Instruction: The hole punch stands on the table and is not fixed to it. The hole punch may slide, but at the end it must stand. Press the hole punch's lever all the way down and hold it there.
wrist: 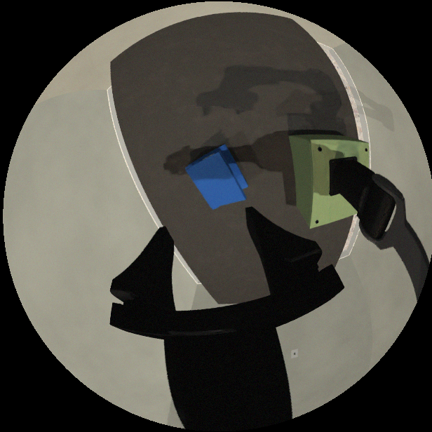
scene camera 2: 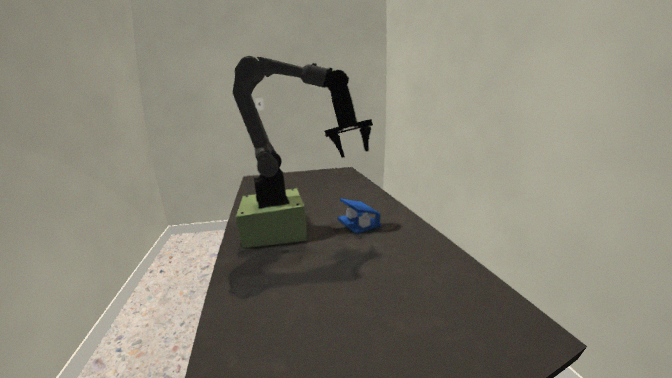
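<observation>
The blue hole punch (scene camera 2: 371, 225) (wrist: 242, 182) stands upright on the dark table (scene camera 2: 390, 310) (wrist: 165, 115). Its lever (scene camera 2: 360, 205) (wrist: 215, 180) is raised, slanting up towards the green base in the scene view, with light grey parts between lever and bottom plate. In the wrist view the lever's flat top shows and hides most of the lower part. My gripper (scene camera 2: 355, 154) (wrist: 206, 225) is open, its two black fingers wide apart with nothing between them. It points down and hangs well above the hole punch, touching nothing.
The green base block (scene camera 2: 272, 227) (wrist: 332, 205) carries the arm and stands beside the hole punch, with a gap between them. The arm's shadow falls across the table. A table edge runs beyond the hole punch on the side away from the base. Walls stand around the table.
</observation>
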